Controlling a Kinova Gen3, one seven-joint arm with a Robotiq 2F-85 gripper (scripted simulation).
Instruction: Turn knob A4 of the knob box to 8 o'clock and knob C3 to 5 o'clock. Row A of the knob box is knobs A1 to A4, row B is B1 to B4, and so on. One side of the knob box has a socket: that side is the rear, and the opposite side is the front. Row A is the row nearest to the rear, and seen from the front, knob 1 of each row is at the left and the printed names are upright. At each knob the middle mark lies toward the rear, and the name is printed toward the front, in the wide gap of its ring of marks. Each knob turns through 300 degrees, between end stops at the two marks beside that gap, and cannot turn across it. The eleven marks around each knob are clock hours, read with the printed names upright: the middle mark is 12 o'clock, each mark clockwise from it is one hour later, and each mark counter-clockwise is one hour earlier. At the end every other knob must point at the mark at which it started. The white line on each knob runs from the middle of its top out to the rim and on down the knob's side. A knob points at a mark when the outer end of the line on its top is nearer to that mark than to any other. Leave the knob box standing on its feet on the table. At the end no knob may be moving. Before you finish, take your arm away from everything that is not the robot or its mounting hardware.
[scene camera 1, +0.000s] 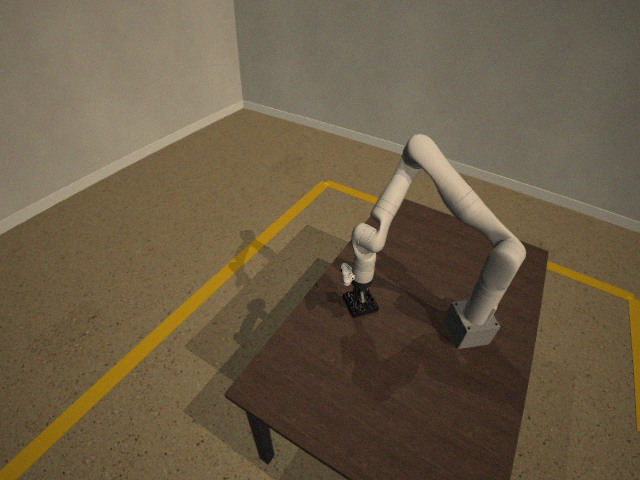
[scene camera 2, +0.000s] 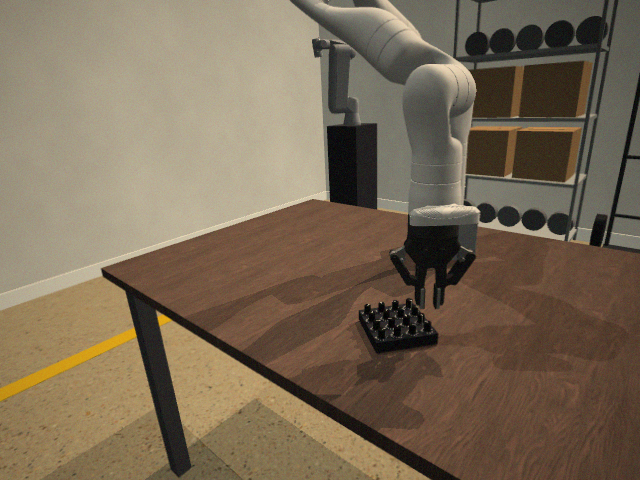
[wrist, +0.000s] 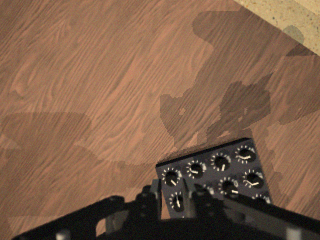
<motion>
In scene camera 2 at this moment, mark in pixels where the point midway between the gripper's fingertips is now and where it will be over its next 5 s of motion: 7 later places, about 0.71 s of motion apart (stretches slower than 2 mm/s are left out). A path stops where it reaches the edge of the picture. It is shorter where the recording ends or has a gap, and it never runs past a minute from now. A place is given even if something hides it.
My gripper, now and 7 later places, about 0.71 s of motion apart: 428, 306; 424, 304; 414, 300; 402, 296; 395, 293; 392, 295; 391, 306; 391, 314
</motion>
